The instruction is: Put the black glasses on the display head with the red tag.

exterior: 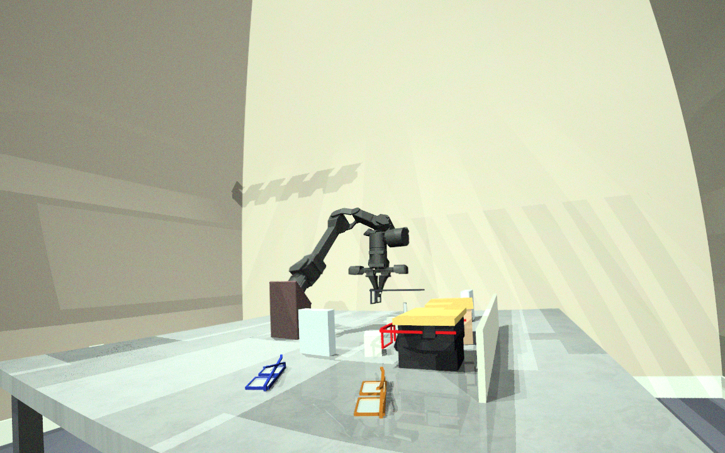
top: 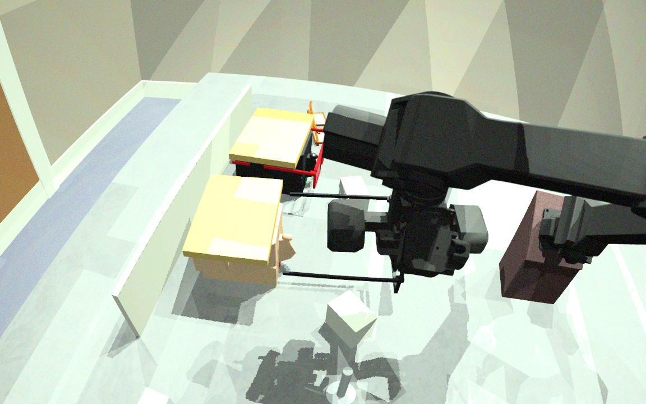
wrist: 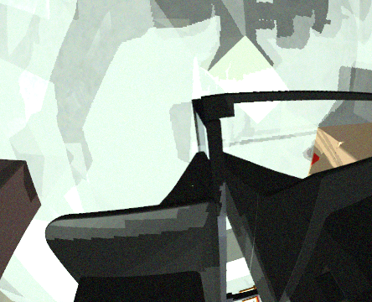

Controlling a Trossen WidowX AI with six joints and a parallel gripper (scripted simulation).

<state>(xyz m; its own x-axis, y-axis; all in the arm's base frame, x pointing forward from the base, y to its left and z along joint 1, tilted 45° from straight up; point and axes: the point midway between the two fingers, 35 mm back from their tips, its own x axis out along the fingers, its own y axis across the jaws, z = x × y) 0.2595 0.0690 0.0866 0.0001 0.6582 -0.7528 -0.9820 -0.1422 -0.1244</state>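
My gripper tip is now 21 cm short of the tan display head, 6 cm to the left of it and 6 cm above it. Also, from my gripper tip: white wall panel (35 cm ahead, 16 cm to the right, 6 cm below); then black display head (22 cm ahead, 28 cm to the right, 6 cm below); then white peg (4 cm ahead, 14 cm to the left, 9 cm below).
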